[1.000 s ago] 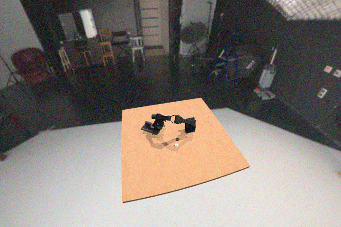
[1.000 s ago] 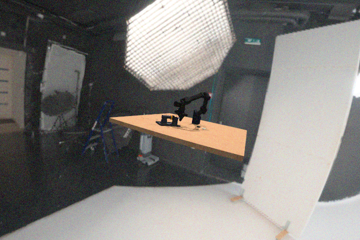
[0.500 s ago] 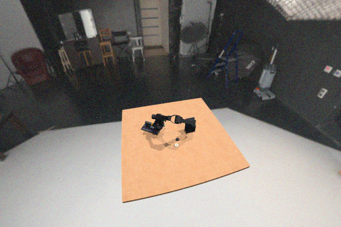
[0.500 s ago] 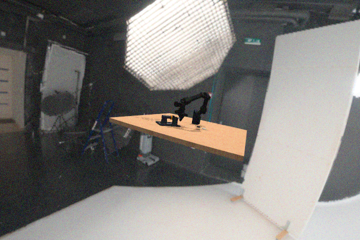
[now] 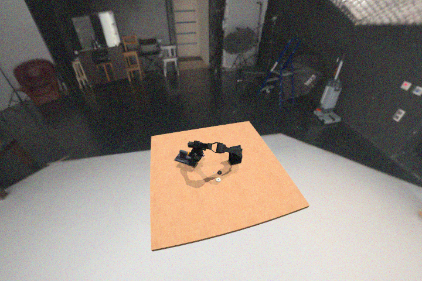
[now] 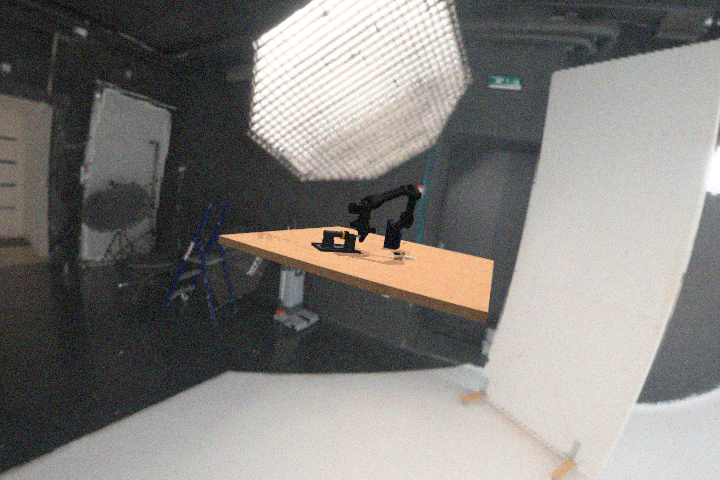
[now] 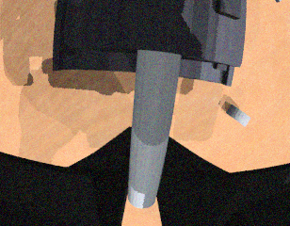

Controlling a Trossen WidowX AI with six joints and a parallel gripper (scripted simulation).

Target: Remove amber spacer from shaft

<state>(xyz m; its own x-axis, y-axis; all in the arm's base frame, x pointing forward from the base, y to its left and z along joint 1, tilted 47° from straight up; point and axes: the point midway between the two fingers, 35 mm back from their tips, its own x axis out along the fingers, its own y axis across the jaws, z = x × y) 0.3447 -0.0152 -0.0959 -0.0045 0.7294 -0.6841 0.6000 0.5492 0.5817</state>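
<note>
Now: gripper tip 5 cm short of the light grey shaft, 4 cm to the left of it and 3 cm below it. Round my gripper tip: amber spacer: 10 cm ahead, 7 cm to the right, 3 cm above; then dark grey support block: 12 cm ahead, 9 cm to the right.
</note>
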